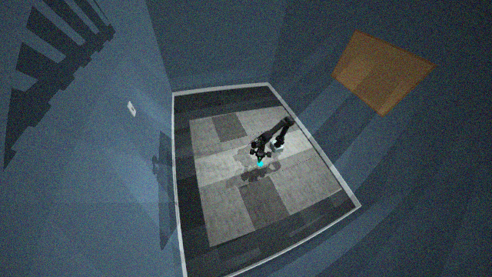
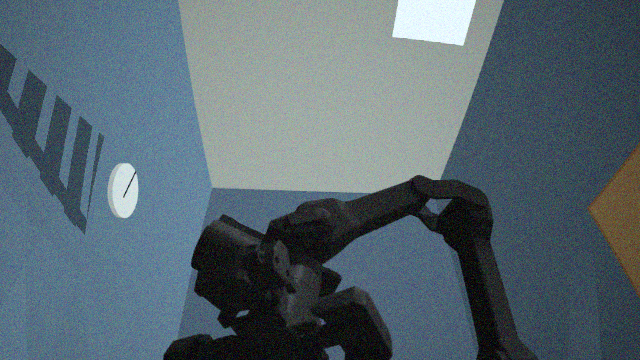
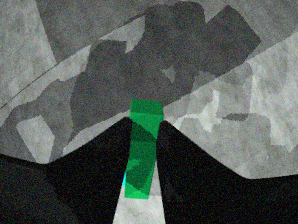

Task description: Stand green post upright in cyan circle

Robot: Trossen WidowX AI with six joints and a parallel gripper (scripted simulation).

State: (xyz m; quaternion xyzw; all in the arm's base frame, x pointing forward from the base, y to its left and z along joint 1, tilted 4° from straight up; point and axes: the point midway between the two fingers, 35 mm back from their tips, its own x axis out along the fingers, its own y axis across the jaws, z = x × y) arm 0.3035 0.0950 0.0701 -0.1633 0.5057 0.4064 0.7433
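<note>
Now: the cyan circle 5 cm behind my gripper tip, 2 cm to the right of it and 11 cm below it. Also, from my gripper tip: green post (1 cm behind, 1 cm to the right, 1 cm below).
</note>
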